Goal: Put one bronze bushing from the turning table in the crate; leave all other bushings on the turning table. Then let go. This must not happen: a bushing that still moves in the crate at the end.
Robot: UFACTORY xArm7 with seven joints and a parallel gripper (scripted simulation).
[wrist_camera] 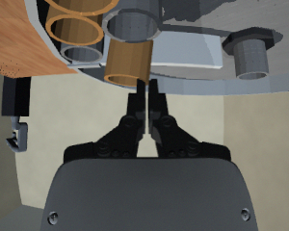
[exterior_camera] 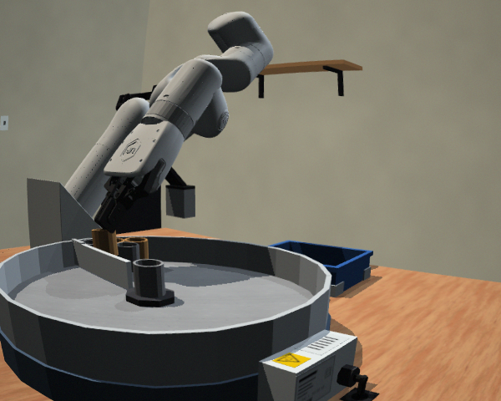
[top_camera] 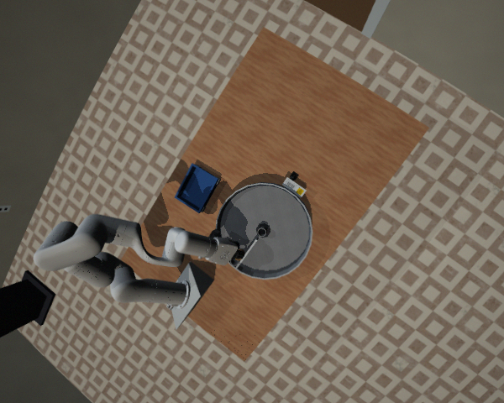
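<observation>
The blue crate lies 120 mm ahead of my hand, 340 mm to the left of it and 110 mm below it. The rest, counted from my hand: grey turning table: 120 mm ahead, 30 mm to the right, 90 mm below.
</observation>
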